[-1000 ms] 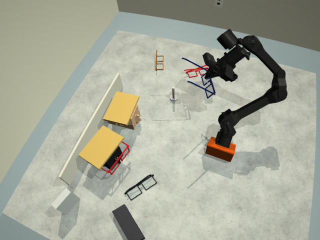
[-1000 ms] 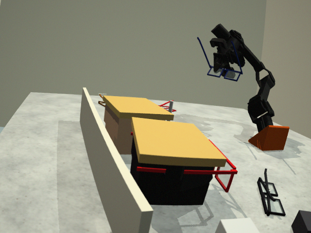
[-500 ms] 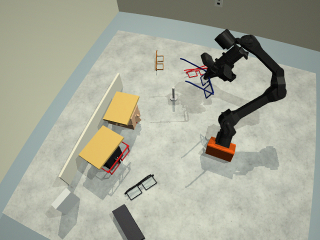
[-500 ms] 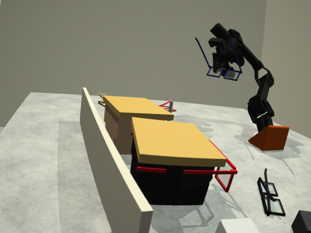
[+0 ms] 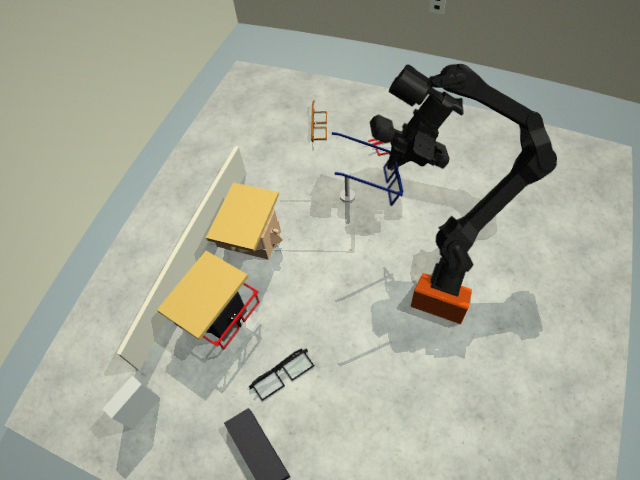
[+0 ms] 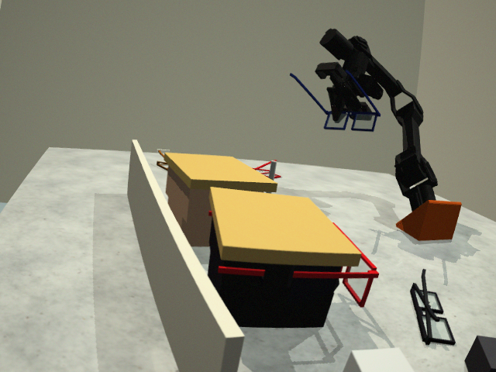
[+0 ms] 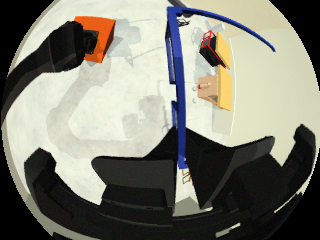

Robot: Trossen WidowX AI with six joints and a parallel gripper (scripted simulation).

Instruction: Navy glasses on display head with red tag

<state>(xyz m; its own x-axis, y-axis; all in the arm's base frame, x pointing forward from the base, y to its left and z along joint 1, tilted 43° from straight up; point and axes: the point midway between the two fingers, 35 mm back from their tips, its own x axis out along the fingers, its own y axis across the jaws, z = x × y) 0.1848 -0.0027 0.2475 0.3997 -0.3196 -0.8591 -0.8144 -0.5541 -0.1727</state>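
My gripper tip is 270 mm short of the tan head, 180 mm to the right of it and 140 mm above it. Round my gripper tip: black head 400 mm to the left, 260 mm ahead, 140 mm below; then cream board 400 mm ahead, 290 mm to the left, 140 mm below; then grey post 170 mm below, 120 mm ahead, 30 mm to the right.
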